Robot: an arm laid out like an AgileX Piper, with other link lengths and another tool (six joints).
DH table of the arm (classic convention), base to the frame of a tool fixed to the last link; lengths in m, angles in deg. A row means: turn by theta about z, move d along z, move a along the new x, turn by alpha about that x. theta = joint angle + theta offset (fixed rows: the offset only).
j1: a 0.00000  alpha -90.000  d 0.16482  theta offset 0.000
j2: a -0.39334  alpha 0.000  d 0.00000  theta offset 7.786
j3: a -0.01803  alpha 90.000  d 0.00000  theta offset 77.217
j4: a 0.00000  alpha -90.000  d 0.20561  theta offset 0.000
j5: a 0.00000  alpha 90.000  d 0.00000  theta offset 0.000
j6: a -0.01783  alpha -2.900  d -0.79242  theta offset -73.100
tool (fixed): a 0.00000  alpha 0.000  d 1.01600  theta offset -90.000
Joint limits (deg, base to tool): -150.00..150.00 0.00..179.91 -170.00..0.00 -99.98..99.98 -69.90..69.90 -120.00..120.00
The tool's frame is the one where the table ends.
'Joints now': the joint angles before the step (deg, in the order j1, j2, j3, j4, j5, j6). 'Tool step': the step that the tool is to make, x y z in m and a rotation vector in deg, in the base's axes. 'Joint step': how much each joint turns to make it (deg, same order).
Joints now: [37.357, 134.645, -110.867, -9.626, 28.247, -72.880]
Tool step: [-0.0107, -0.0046, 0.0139, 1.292, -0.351, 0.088]
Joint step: [0.003, -3.155, 4.419, 0.682, -2.354, 0.064]
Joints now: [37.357, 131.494, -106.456, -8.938, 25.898, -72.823]
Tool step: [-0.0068, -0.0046, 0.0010, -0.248, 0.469, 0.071]
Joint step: [0.004, -1.205, 2.356, 0.048, -0.635, 0.011]
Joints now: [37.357, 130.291, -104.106, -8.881, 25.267, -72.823]
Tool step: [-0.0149, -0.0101, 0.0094, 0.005, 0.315, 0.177]
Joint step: [0.000, -3.266, 5.049, 0.112, -1.553, 0.002]
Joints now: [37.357, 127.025, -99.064, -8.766, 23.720, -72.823]
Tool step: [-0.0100, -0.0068, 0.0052, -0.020, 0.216, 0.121]
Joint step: [0.004, -2.061, 3.259, 0.054, -1.025, 0.006]
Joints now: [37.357, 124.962, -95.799, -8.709, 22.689, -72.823]
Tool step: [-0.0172, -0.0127, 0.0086, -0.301, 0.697, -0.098]
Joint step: [-0.006, -3.325, 4.703, -0.046, -0.633, 0.271]
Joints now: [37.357, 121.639, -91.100, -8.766, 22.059, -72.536]
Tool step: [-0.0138, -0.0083, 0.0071, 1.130, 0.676, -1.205]
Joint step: [0.000, -2.630, 3.586, 0.005, -1.013, 1.827]
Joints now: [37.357, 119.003, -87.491, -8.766, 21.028, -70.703]
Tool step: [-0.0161, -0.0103, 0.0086, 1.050, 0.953, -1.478]
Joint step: [-0.003, -2.980, 3.511, -0.001, -0.302, 2.062]
